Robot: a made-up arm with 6 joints.
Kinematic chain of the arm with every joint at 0, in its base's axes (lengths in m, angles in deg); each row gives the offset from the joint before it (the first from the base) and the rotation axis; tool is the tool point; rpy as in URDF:
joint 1: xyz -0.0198 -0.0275 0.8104 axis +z
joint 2: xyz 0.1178 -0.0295 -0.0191 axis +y
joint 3: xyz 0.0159 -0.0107 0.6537 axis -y
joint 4: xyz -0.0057 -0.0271 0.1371 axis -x
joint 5: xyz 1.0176 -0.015 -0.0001 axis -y
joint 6: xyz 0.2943 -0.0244 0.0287 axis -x
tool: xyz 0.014 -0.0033 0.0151 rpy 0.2 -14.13 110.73
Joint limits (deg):
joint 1: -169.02..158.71
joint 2: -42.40..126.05
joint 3: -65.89..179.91
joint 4: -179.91..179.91
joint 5: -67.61..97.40
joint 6: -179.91..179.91
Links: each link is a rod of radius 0.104 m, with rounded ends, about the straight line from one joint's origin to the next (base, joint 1, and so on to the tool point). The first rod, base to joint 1, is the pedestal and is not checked.
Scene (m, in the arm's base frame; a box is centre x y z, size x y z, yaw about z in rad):
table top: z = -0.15
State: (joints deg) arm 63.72 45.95 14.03 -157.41 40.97 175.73
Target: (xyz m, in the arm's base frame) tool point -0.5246 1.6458 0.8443
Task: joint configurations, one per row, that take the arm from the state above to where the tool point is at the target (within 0.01 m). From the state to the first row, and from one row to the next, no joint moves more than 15 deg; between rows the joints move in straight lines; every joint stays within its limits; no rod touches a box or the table.
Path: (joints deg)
1: 75.24 44.82 16.52 -158.58 39.46 175.83
2: 86.76 43.68 19.00 -159.75 37.95 175.94
3: 98.28 42.55 21.49 -160.92 36.45 176.04
4: 109.79 41.42 23.98 -162.09 34.94 176.14

